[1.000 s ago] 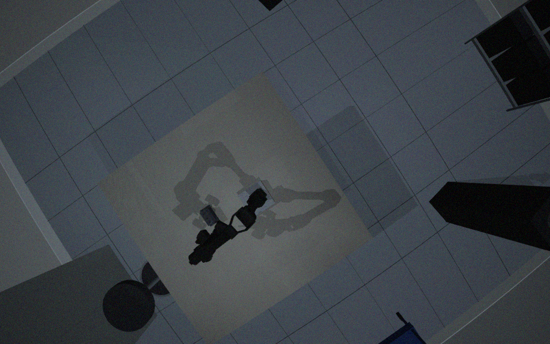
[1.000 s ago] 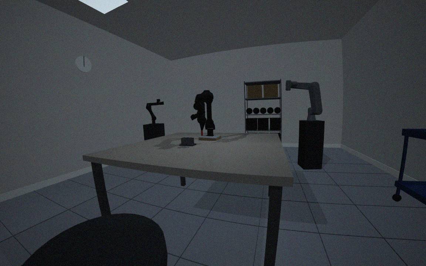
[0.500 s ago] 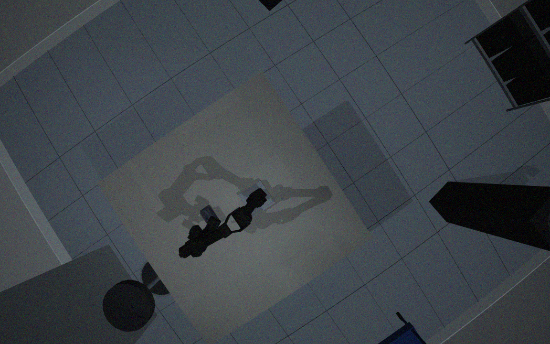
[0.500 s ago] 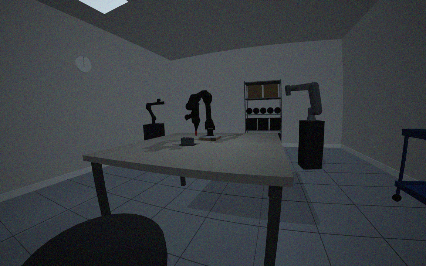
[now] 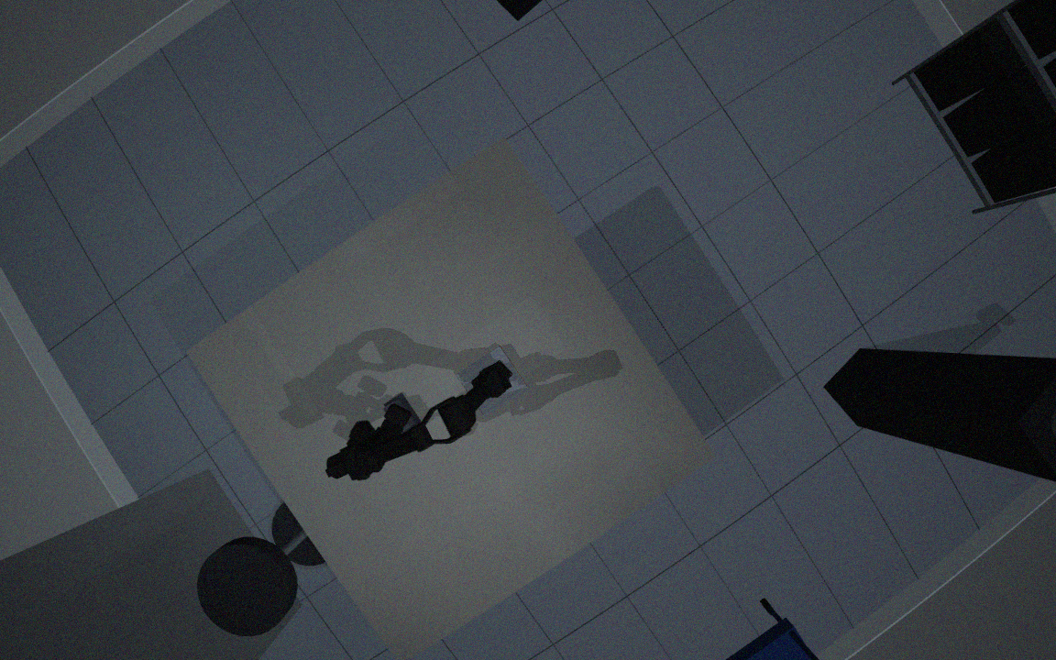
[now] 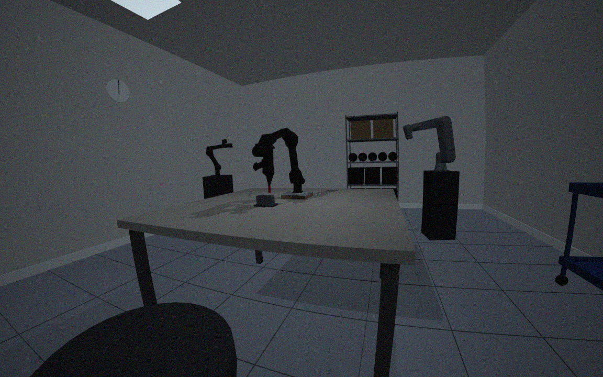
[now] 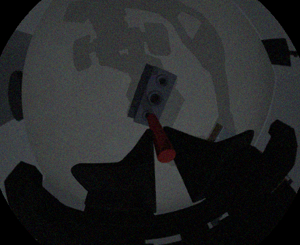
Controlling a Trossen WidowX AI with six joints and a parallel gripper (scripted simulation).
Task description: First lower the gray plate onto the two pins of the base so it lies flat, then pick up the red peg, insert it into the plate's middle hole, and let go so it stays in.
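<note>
Right now my gripper tip is 7 cm above the gray plate and 3 cm to the left of it. Also, from my gripper tip: red peg: right at my gripper tip.
</note>
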